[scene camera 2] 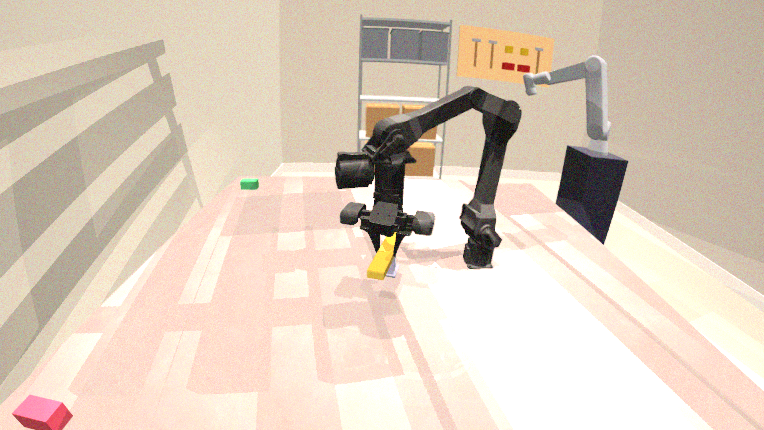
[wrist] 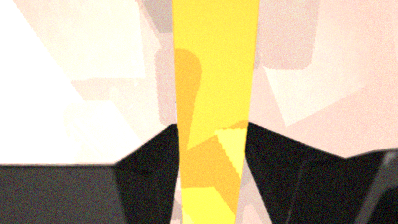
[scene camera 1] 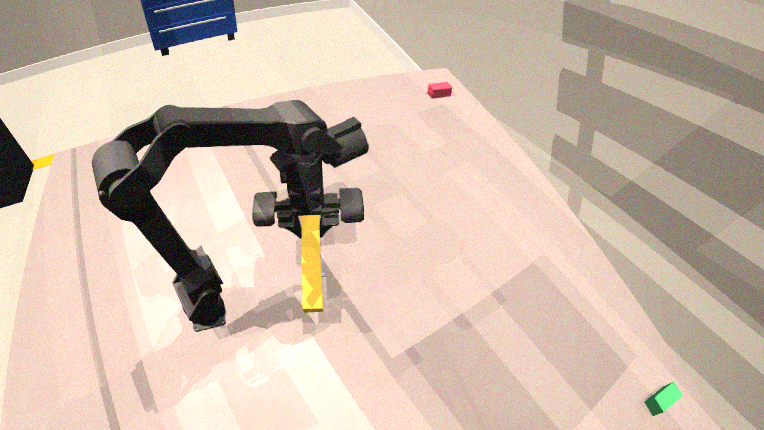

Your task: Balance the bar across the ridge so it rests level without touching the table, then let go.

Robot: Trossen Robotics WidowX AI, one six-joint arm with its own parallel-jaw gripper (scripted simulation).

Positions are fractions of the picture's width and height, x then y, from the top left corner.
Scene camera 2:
yellow bar: 0.50, 0.62, held by my gripper
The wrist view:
my gripper: 0.53, 0.58
yellow bar: 0.54, 0.25
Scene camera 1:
my gripper: 0.41, 0.55
yellow bar: 0.41, 0.69
